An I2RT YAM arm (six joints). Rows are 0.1 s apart.
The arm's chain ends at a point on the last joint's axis. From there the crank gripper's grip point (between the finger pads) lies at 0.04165 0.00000 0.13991 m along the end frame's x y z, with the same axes.
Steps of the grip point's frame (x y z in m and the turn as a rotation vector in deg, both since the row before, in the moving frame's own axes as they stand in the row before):
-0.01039, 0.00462, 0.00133, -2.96, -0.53, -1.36
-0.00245, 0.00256, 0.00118, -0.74, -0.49, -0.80
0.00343, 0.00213, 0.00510, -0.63, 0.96, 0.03
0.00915, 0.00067, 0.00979, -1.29, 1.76, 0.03
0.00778, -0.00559, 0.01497, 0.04, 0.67, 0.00
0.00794, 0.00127, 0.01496, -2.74, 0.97, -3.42
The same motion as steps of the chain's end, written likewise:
-0.00917, -0.00164, 0.00111, -2.96, -0.53, -1.36
-0.00126, 0.00132, 0.00084, -0.74, -0.49, -0.80
0.00109, 0.00057, 0.00583, -0.63, 0.96, 0.03
0.00487, -0.00249, 0.01117, -1.29, 1.76, 0.03
0.00615, -0.00549, 0.01547, 0.04, 0.67, 0.00
0.00545, -0.00284, 0.01578, -2.74, 0.97, -3.42

